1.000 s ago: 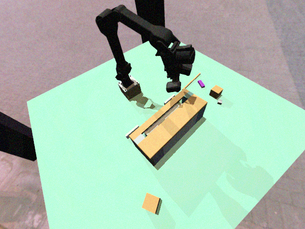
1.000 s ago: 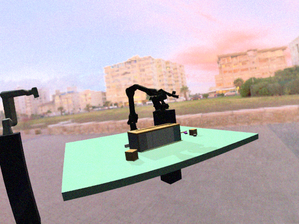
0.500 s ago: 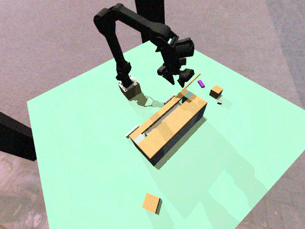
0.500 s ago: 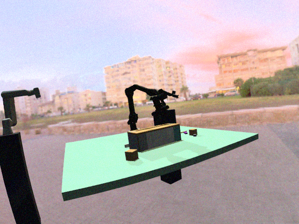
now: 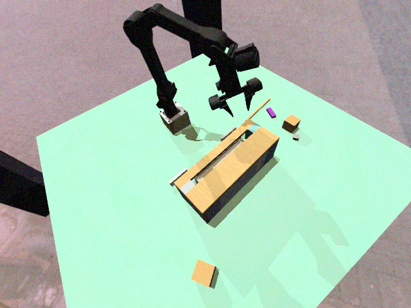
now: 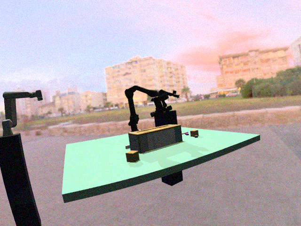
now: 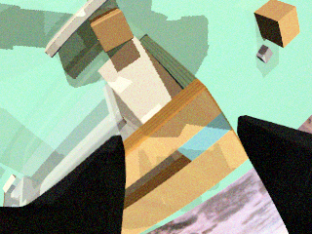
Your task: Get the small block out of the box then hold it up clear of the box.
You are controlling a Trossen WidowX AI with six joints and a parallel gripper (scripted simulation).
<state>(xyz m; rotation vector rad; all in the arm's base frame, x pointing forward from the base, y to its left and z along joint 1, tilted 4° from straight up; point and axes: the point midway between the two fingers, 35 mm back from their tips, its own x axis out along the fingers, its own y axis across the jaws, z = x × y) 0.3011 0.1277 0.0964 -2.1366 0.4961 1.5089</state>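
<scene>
Right now my gripper tip is 150 mm above the tan block and 20 mm past it. The rest, counted from my gripper tip: thin stick: 210 mm to the left, 160 mm below, 50 mm behind; tan box: 160 mm to the right, 100 mm below, 50 mm ahead.
</scene>
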